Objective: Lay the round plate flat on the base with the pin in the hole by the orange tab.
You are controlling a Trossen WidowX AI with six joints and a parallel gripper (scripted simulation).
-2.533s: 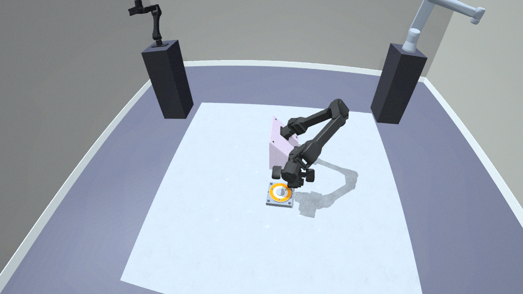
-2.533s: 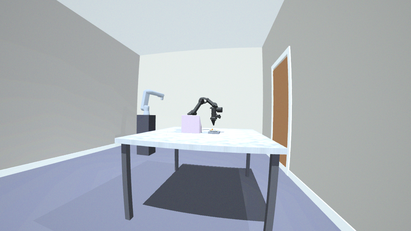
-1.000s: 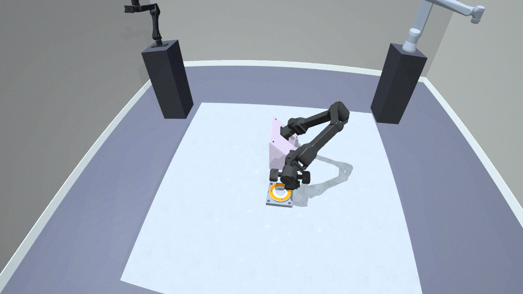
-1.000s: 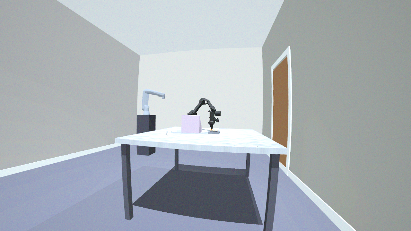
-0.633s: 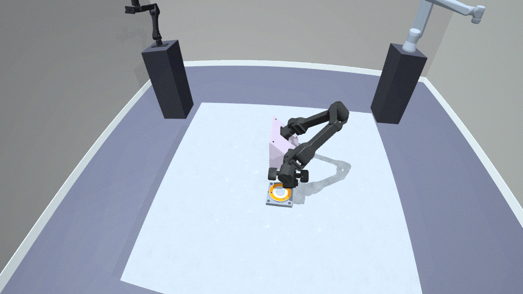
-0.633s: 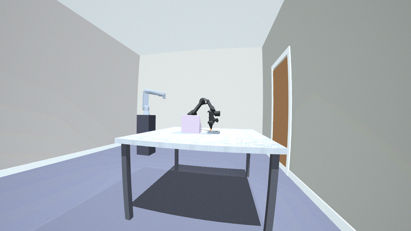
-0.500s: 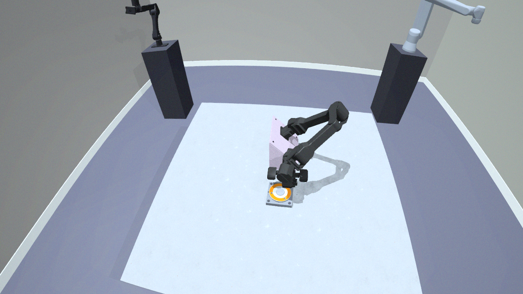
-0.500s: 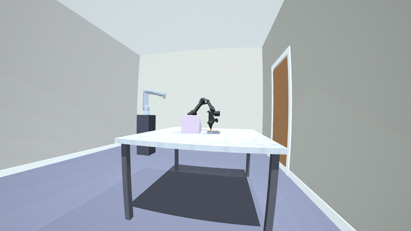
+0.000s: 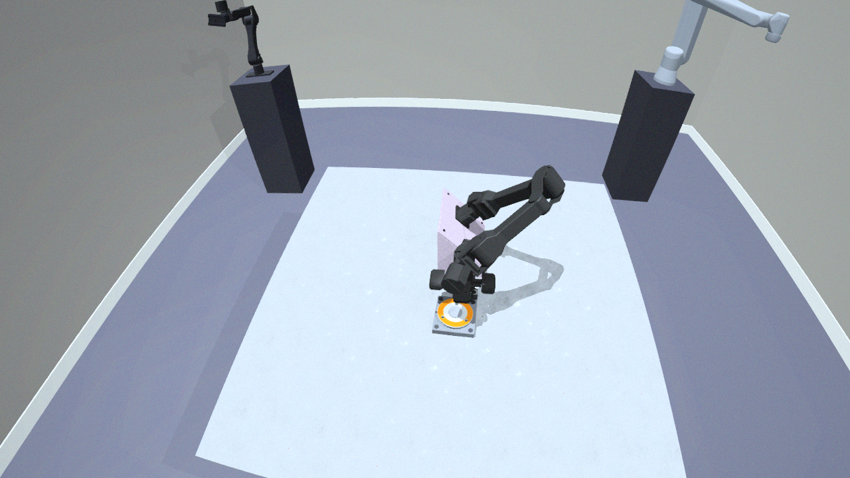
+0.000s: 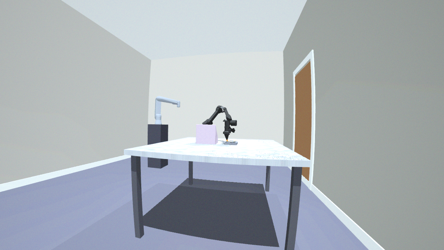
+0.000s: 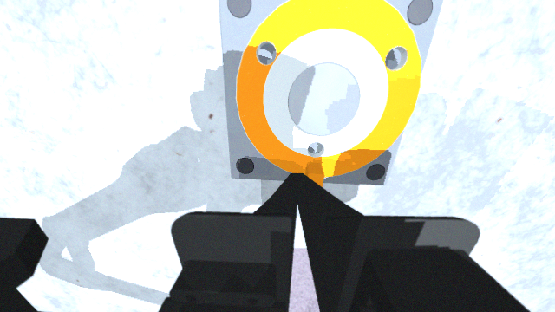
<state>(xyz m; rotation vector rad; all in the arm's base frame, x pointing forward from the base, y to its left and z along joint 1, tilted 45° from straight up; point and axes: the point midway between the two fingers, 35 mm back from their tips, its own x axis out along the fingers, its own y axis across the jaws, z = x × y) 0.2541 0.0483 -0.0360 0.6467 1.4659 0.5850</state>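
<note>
The round plate is 3 cm ahead of my gripper tip and 1 cm to the right of it. From my gripper tip the other things lie so: grey square base (5 cm ahead, 1 cm to the right, 2 cm below).
</note>
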